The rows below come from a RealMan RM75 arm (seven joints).
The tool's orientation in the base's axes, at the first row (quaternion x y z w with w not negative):
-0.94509 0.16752 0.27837 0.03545
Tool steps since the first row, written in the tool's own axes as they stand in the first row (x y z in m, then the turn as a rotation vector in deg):
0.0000 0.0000 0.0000 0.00 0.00 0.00
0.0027 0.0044 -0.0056 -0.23 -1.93 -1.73
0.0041 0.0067 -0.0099 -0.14 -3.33 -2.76
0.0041 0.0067 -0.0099 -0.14 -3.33 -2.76
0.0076 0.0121 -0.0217 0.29 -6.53 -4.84
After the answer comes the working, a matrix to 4 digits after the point.
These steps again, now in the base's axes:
0.0000 0.0000 0.0000 0.00 0.00 0.00
0.0035 -0.0058 0.0034 1.36 1.61 1.53
0.0061 -0.0091 0.0063 2.43 2.73 2.31
0.0061 -0.0091 0.0063 2.43 2.73 2.31
0.0131 -0.0171 0.0145 4.91 5.29 3.75

The tool's axes in the first row as the columns of a matrix, in the base's axes (rounded; the answer above uses it unrounded):
0.7889 -0.3364 -0.5143
-0.2969 -0.9414 0.1603
-0.5380 0.0263 -0.8425

